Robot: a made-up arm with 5 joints.
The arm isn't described. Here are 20 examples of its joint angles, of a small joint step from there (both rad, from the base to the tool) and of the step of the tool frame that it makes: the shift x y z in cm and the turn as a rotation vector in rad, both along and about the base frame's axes.
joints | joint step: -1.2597 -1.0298 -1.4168 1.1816 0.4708 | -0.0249 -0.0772 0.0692 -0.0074 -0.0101
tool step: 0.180 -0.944 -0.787 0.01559 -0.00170 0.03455
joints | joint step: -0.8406 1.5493 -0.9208 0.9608 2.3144 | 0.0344 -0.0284 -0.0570 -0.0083 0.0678
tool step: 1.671 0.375 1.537 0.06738 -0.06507 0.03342
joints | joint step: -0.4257 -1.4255 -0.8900 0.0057 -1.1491 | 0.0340 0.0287 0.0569 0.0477 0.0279
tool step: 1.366 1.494 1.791 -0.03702 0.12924 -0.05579
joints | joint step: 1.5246 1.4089 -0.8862 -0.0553 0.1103 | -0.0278 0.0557 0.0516 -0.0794 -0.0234
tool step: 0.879 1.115 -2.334 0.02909 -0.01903 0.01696
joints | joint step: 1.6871 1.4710 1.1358 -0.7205 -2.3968 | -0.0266 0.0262 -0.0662 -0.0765 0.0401
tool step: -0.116 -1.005 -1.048 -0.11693 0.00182 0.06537
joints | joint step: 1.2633 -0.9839 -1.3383 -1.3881 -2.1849 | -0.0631 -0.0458 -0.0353 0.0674 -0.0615
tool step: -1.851 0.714 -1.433 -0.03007 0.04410 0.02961
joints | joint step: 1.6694 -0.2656 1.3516 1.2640 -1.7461 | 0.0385 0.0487 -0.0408 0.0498 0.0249
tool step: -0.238 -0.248 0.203 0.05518 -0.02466 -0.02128
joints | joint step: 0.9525 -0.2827 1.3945 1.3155 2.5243 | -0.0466 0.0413 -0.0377 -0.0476 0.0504
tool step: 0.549 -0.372 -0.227 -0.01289 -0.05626 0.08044
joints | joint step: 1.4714 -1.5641 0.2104 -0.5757 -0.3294 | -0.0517 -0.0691 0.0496 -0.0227 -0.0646
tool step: -0.608 0.711 -0.898 -0.04486 0.01849 0.11169
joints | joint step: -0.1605 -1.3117 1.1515 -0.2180 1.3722 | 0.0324 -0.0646 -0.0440 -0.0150 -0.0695
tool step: -1.052 -0.549 1.678 0.08003 -0.11321 -0.00273
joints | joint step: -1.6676 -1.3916 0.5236 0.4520 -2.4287 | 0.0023 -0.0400 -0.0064 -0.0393 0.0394
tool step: 0.112 -1.030 0.475 0.08867 -0.02699 -0.01975
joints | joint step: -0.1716 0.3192 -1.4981 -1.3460 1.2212 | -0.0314 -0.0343 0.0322 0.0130 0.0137
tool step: -0.427 0.203 0.293 0.00891 0.01278 0.02342
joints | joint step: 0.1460 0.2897 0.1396 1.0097 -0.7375 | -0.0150 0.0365 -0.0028 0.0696 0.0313
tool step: -0.440 0.423 -0.790 0.01178 0.10265 0.04620
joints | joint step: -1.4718 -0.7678 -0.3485 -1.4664 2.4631 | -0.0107 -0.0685 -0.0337 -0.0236 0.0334
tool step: -0.200 -2.647 -0.582 0.12798 0.01750 -0.00522
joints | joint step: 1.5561 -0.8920 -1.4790 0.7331 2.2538 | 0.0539 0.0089 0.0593 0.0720 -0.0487
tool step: 0.898 -1.795 0.853 0.14015 -0.00186 -0.00507
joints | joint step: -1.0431 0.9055 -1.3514 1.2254 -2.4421 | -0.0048 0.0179 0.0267 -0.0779 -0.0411
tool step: 0.143 0.558 -0.692 0.04371 0.00901 -0.02360
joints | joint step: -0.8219 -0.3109 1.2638 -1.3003 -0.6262 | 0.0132 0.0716 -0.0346 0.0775 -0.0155
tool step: 0.608 0.312 -1.029 -0.07316 0.08932 -0.00875
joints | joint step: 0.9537 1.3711 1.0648 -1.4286 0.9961 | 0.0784 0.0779 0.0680 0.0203 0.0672
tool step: -1.652 1.818 0.361 0.12216 0.11678 -0.01855
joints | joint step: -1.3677 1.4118 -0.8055 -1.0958 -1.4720 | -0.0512 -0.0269 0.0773 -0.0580 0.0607
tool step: -1.776 -0.175 -0.290 -0.00196 -0.05396 0.02244
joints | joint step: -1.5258 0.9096 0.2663 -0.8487 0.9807 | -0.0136 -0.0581 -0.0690 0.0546 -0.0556
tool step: -0.308 1.612 2.077 0.07446 0.05047 -0.00236
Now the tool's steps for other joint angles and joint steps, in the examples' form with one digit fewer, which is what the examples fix.
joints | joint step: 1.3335 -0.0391 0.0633 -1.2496 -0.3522 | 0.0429 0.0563 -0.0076 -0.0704 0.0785
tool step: -0.84 -0.78 -0.90 -0.0267 0.0205 -0.1170
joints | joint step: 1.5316 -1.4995 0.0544 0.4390 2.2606 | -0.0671 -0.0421 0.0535 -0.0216 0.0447
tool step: -0.35 0.05 -0.49 -0.0119 0.0229 0.0292
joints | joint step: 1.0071 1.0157 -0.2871 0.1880 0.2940 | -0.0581 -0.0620 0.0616 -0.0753 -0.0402
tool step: 1.50 0.92 1.05 -0.0484 -0.0636 0.0271
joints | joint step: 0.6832 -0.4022 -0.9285 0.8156 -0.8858 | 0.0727 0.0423 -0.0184 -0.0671 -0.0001
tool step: 0.17 -1.04 0.23 -0.0284 -0.0326 -0.0726
